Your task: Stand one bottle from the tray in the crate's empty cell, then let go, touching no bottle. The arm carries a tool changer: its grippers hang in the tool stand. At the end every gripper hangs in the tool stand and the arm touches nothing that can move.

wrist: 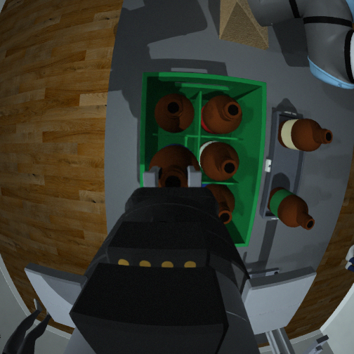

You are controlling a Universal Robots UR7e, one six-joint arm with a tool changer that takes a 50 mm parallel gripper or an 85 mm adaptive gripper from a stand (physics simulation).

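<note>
My gripper is shut on the neck of a brown bottle, in the wrist view's centre. This bottle looks larger than the others, so it hangs higher, over the left column of the green crate; the cell under it is hidden. Brown bottles stand in the crate: one far left, one with a red label far right, one with a white label mid right, and one near right. The grey tray holds a cream-labelled bottle and a green-labelled bottle. The crate's near left part is hidden behind the gripper.
A tan pyramid-shaped block stands beyond the crate. A grey arm part with a blue band is at the top right. Light grey panels show at the bottom left and right. The tool stand is not clearly identifiable.
</note>
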